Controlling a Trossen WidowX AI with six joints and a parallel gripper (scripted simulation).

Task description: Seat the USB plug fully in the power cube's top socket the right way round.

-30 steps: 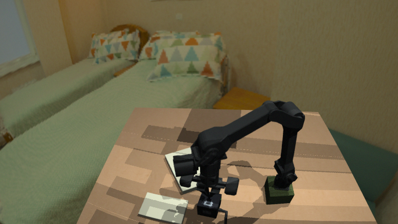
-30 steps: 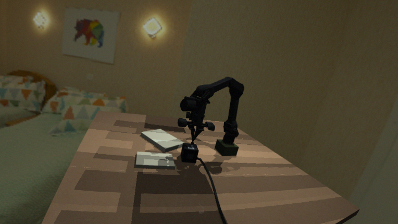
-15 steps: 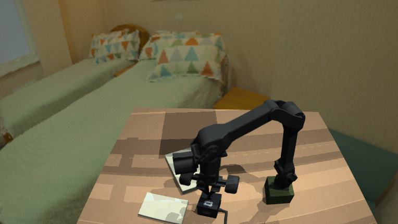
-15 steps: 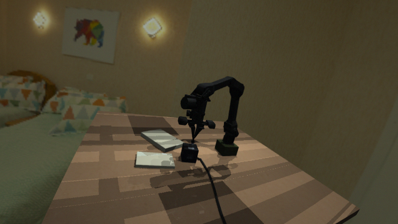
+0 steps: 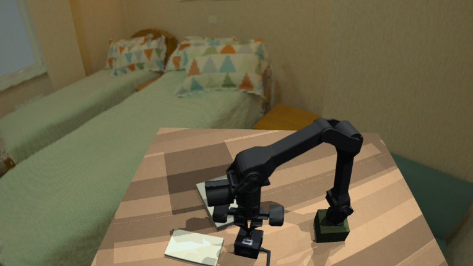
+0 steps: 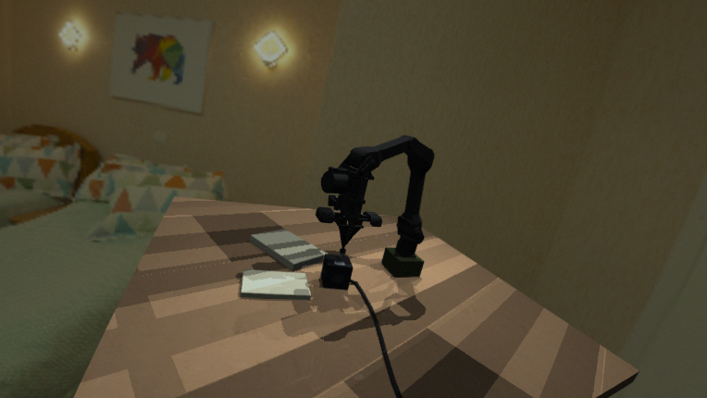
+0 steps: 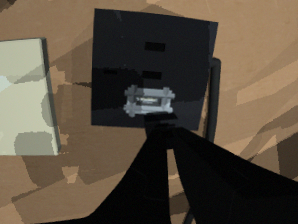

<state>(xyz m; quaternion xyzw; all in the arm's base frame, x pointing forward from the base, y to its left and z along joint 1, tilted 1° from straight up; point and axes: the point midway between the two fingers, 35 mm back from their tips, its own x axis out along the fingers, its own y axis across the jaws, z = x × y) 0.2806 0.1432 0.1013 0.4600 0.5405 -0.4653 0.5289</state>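
Now: the USB plug 20 mm below my gripper tip. Also, from my gripper tip: silver-framed socket (70 mm below, 10 mm to the left).
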